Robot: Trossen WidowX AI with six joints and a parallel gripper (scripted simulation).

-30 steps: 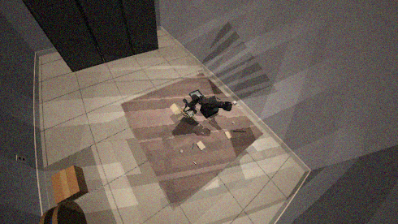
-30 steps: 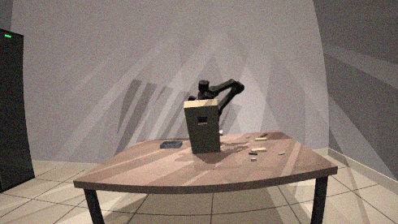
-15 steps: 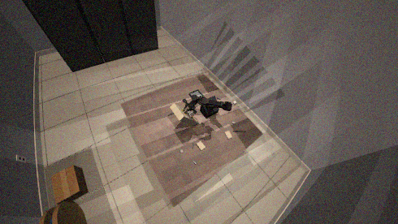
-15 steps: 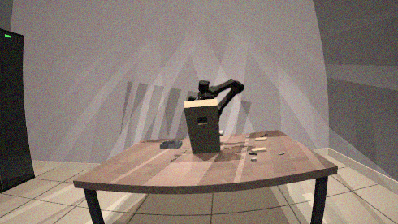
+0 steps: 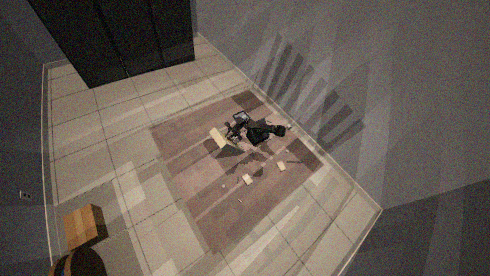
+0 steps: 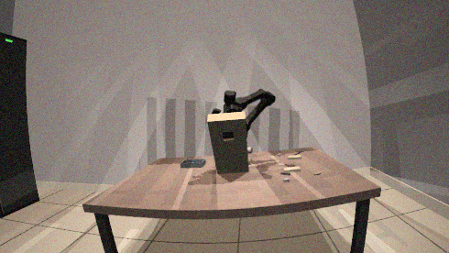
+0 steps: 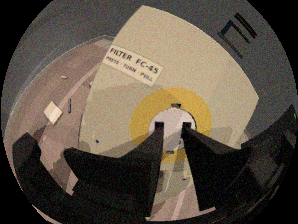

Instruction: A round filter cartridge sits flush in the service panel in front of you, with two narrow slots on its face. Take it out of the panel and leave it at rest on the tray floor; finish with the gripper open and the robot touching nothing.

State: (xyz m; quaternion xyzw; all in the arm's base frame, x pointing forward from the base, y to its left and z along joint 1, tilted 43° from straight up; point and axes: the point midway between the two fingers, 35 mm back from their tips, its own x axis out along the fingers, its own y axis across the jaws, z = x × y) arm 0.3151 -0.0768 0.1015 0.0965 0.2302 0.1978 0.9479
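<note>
Now: the round filter cartridge 1 cm below my gripper tip and 1 cm ahead of it. Round my gripper tip: service panel box (8 cm below, 3 cm behind); grey tray (39 cm behind, 30 cm to the right, 25 cm below).
</note>
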